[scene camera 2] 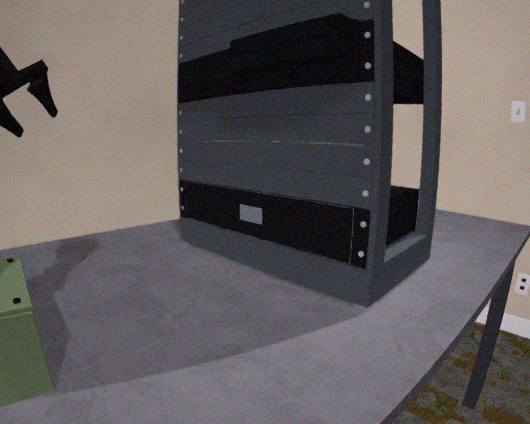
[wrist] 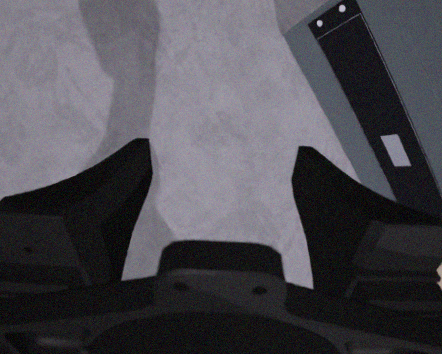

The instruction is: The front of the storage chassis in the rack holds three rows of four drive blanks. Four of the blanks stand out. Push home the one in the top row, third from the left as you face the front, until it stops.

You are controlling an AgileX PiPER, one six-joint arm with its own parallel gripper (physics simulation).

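Note:
The grey rack [scene camera 2: 382, 150] [wrist: 327, 85] stands on the table, front facing left in the scene view. A black unit [scene camera 2: 280, 65] sits in its upper part; I cannot tell whether it is the storage chassis. No rows of drive blanks can be made out in either view, so the top-row third blank cannot be picked out. My gripper [scene camera 2: 37, 125] [wrist: 223, 160] is open and empty, pointing down above the table, to the left of the rack and apart from it in the scene view.
A black panel [scene camera 2: 305, 227] [wrist: 370, 85] with a light grey label [scene camera 2: 250, 214] [wrist: 395, 150] fills the rack's bottom. A green box [scene camera 2: 22, 350] stands at the table's left in the scene view. The table [scene camera 2: 200, 320] [wrist: 215, 100] has its edge on the right there. A wall is behind.

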